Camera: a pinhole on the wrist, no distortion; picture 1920 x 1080 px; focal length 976.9 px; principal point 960.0 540.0 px. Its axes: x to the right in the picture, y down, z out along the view. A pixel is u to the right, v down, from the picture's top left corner.
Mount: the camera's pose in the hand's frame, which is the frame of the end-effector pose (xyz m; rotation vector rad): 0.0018 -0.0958 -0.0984 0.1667 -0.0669 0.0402
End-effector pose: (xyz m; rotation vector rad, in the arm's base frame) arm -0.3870 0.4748 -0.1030 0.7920 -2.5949 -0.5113
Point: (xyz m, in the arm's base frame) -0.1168 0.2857 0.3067
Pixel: behind the camera
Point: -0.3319 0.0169 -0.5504
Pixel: outside the picture
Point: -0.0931 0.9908 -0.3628
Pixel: outside the picture
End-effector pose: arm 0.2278 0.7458 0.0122 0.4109 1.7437 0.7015
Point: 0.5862 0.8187 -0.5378
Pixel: 1624.3 268.9
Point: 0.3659 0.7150 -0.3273
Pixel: 1659.4 139.8
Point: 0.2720 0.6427 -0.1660
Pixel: 1353.2 50.1
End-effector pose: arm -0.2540 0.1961 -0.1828 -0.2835 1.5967 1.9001
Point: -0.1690 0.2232 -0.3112
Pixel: 1090.2 209.2
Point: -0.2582 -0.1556 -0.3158
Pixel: behind the camera
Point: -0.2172 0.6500 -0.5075
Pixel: 1621.1 221.6
